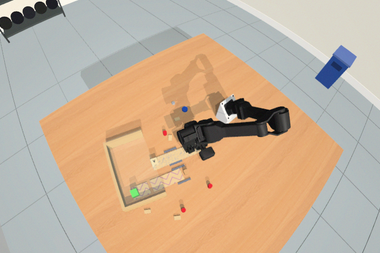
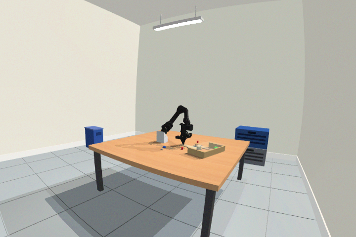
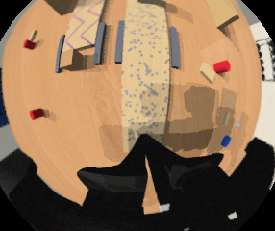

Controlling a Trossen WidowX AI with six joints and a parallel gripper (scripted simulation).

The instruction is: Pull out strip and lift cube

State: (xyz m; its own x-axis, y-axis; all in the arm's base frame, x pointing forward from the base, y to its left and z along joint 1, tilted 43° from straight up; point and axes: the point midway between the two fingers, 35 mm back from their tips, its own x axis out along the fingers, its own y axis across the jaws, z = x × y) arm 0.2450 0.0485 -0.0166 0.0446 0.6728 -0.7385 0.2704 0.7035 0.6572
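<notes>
Right now my gripper tip is 100 mm short of the speckled one-piece strip and 30 mm to the left of it. The rest, counted from my gripper tip: labelled cube: 200 mm ahead, 70 mm to the right, 20 mm above; blue peg: 200 mm to the right, 100 mm behind; grey peg: 270 mm to the right, 80 mm behind.
</notes>
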